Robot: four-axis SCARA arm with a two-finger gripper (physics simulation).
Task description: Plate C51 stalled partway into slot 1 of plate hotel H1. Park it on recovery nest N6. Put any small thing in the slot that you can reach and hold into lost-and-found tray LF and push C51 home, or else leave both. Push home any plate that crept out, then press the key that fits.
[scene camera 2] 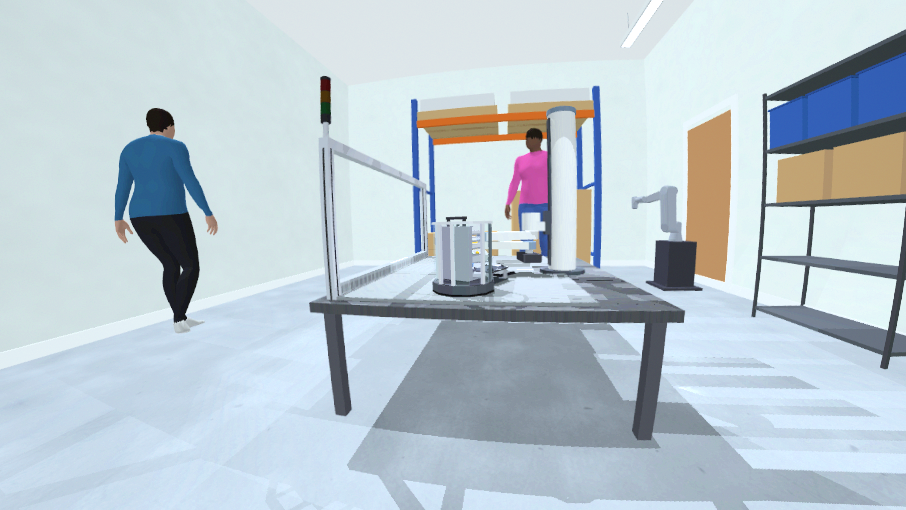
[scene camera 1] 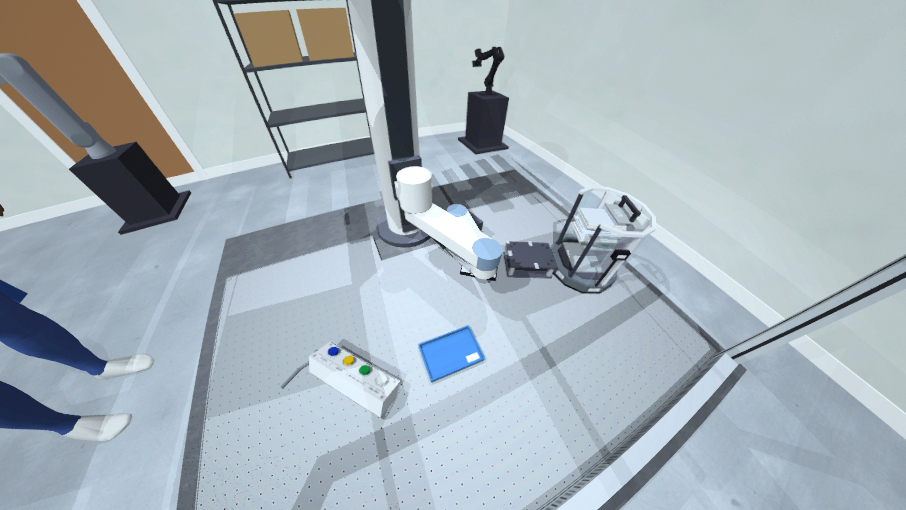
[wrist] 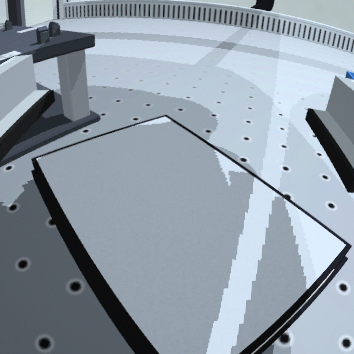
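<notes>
A dark fixture (scene camera 1: 527, 255) is visible to me, and I see it in the wrist view (wrist: 51, 124) as well. My own gripper (wrist: 179, 78) is there too.
</notes>
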